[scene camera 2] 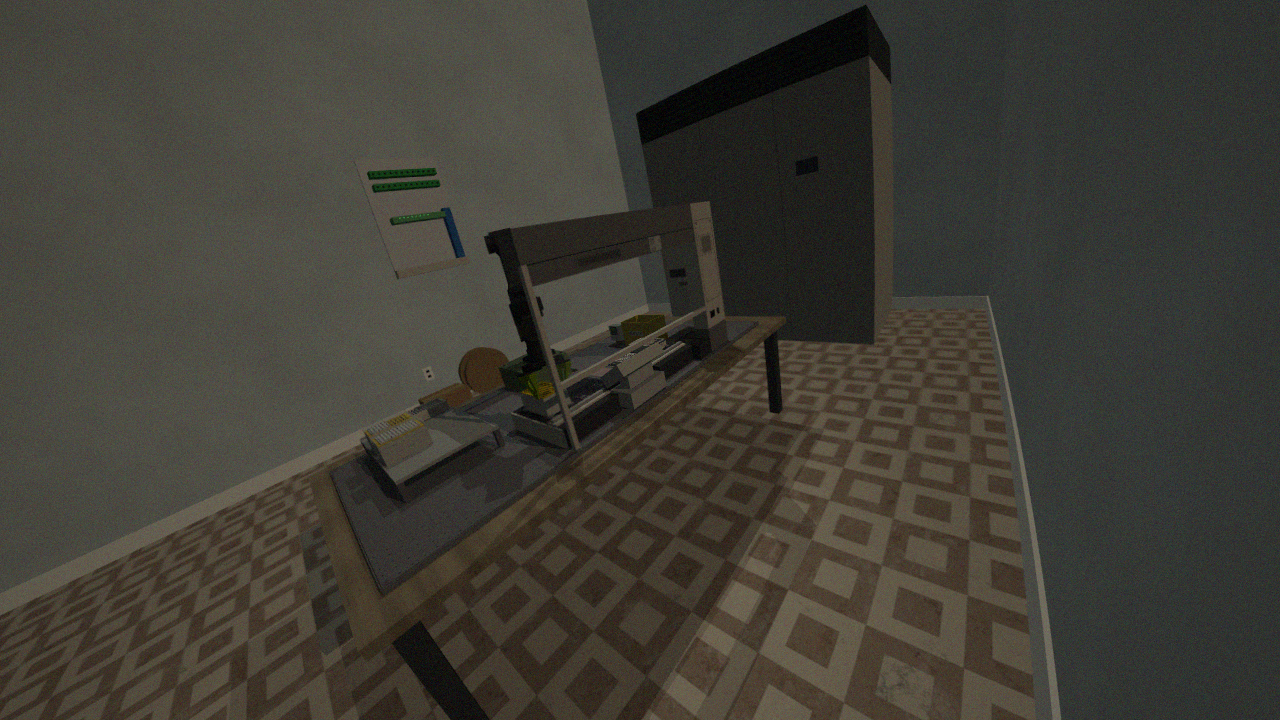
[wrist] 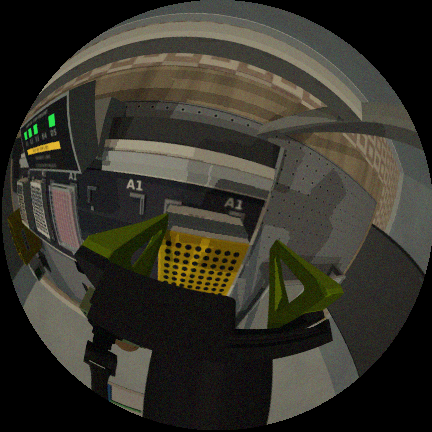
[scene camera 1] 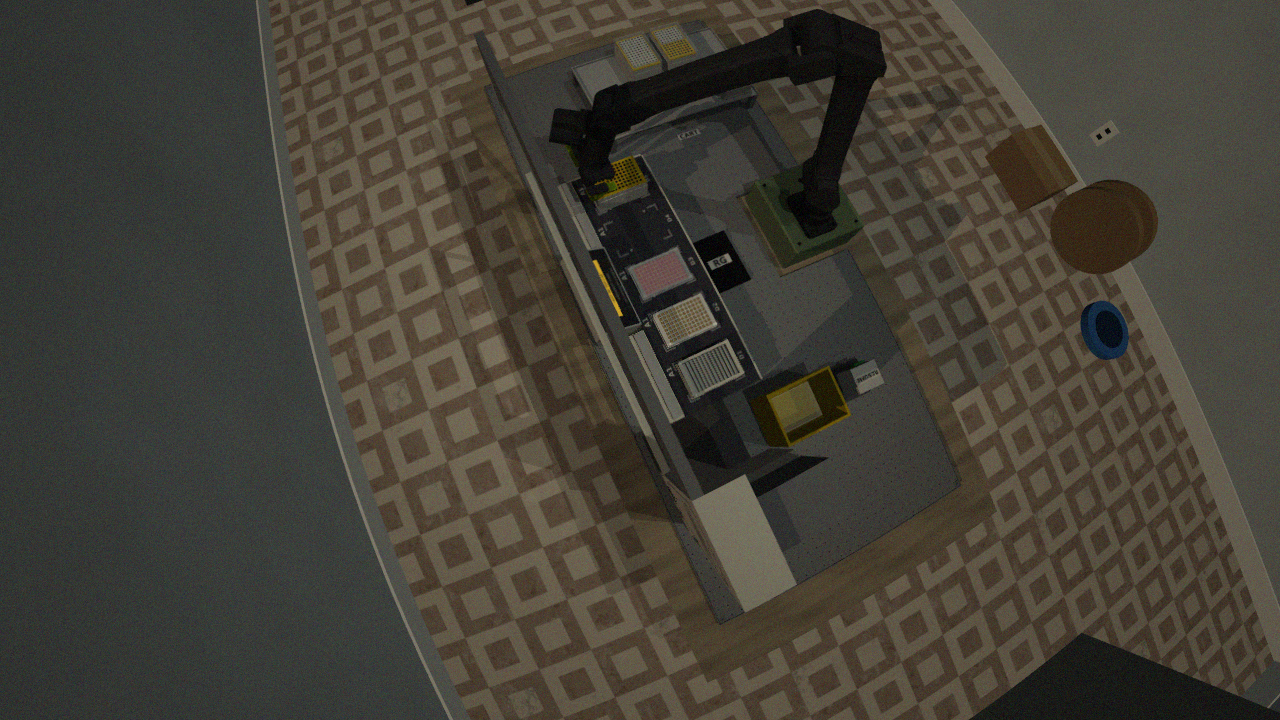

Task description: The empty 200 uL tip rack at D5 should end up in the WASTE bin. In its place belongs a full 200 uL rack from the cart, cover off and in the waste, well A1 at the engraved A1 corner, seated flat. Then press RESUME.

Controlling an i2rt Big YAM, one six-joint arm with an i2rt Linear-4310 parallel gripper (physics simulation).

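Places are measured from the arm's base along level axes (x left, y back, z up), in metres.
Where they show: gripper, between the fingertips: (scene camera 2: 552, 393) (wrist: 222, 233) (scene camera 1: 586, 182); arm's base, origin of its link: (scene camera 1: 810, 214).
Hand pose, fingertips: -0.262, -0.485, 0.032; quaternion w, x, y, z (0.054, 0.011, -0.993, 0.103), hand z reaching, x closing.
Note:
Each offset is from my fingertips to the top centre of the thing, as dx, dy, dz. "spot": to the spot under its first point.
The empty yellow-topped tip rack @(+0.011, +0.071, -0.002) (scene camera 1: 631, 170) (scene camera 2: 537, 390) (wrist: 200, 260) stands at D5, its holes dark. My gripper (scene camera 1: 594, 177) (wrist: 222, 233) is open over it, with one green finger to each side of the rack in the wrist view; nothing is held. The cart @(-0.281, +0.339, -0.055) (scene camera 1: 592, 80) (scene camera 2: 456, 449) carries a pale-topped rack @(-0.347, +0.284, +0.009) (scene camera 1: 637, 51) and a rack with part of its top yellow @(-0.349, +0.392, +0.009) (scene camera 1: 673, 42). Whether either has a cover is unclear. The yellow waste bin @(+0.669, +0.235, +0.014) (scene camera 1: 769, 426) (scene camera 2: 644, 327) (wrist: 22, 240) holds something pale. A small labelled box @(+0.673, +0.409, -0.017) (scene camera 1: 866, 377) stands beside it; its text is hard to read.
A pink plate @(+0.259, +0.077, -0.048) (scene camera 1: 660, 273) (wrist: 65, 215), a tan plate @(+0.383, +0.080, -0.048) (scene camera 1: 684, 319) and a grey-striped one @(+0.507, +0.083, -0.031) (scene camera 1: 711, 368) sit along the deck. A lit screen @(spot: +0.221, -0.066, +0.007) (wrist: 47, 137) stands at the deck's far side. The frame's top beam @(spot: +0.200, -0.119, +0.390) (scene camera 2: 599, 234) spans the deck. A black RG pad @(+0.268, +0.240, -0.107) (scene camera 1: 711, 246) lies near the arm's base.

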